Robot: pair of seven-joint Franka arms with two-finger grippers.
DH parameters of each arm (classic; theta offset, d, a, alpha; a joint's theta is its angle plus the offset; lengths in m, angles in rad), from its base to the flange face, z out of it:
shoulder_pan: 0 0.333 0 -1.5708
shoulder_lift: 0 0 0 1.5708
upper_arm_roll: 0 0.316 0.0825 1.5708
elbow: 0 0 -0.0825 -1.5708
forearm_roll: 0 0.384 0 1.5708
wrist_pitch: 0 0 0.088 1.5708
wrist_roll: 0 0.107 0 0
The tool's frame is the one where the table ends.
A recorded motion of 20 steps. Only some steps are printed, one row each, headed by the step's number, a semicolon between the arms.
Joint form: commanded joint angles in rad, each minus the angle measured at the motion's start. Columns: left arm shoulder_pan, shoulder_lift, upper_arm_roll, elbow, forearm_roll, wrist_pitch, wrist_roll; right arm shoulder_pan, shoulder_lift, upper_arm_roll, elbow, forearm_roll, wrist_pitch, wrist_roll.
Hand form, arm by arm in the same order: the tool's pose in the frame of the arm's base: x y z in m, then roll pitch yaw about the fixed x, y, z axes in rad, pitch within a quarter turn. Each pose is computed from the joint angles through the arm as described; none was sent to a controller.
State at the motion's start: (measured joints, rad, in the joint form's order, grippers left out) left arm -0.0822 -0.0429 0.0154 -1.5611 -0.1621 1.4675 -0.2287; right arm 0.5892 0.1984 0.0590 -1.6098 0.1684 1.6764 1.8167
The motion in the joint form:
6: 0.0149 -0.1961 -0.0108 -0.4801 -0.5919 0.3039 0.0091; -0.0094 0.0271 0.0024 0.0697 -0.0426 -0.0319 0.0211
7: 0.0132 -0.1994 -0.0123 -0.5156 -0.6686 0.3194 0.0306; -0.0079 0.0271 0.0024 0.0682 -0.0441 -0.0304 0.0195
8: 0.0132 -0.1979 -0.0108 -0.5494 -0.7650 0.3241 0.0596; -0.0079 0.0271 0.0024 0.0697 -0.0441 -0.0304 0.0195
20: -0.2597 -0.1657 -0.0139 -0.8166 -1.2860 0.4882 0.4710; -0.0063 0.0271 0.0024 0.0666 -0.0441 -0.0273 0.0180
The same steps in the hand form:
6: 0.4834 -0.0901 0.5652 2.4342 0.2288 0.2413; 0.4900 0.3772 0.5135 2.9873 0.1001 -1.2219
7: 0.4814 -0.0950 0.5551 2.3668 0.2559 0.2360; 0.4896 0.3778 0.5129 2.9879 0.0989 -1.2187
8: 0.4800 -0.0990 0.5444 2.2796 0.2925 0.2250; 0.4897 0.3779 0.5136 2.9894 0.0993 -1.2186
20: 0.4259 -0.2205 0.4359 1.8934 0.2768 0.0123; 0.4891 0.3786 0.5124 2.9895 0.0995 -1.2159

